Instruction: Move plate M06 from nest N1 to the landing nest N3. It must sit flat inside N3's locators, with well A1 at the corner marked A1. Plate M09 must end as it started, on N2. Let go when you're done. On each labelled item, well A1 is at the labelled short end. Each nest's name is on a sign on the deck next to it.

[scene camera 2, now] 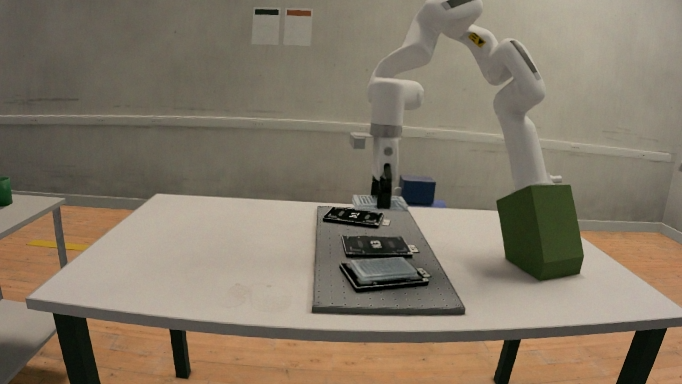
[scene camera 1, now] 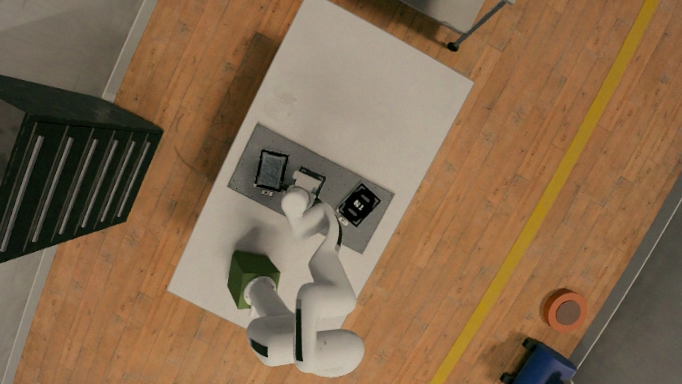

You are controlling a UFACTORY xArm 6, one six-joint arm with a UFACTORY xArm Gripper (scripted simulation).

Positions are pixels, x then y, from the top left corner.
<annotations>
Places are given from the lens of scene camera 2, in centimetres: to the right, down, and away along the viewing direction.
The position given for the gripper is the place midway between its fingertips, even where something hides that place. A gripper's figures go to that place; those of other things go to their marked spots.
gripper (scene camera 2: 379,202): 9, 3, 108
plate M09 (scene camera 2: 376,270): 8, 16, 92
</annotations>
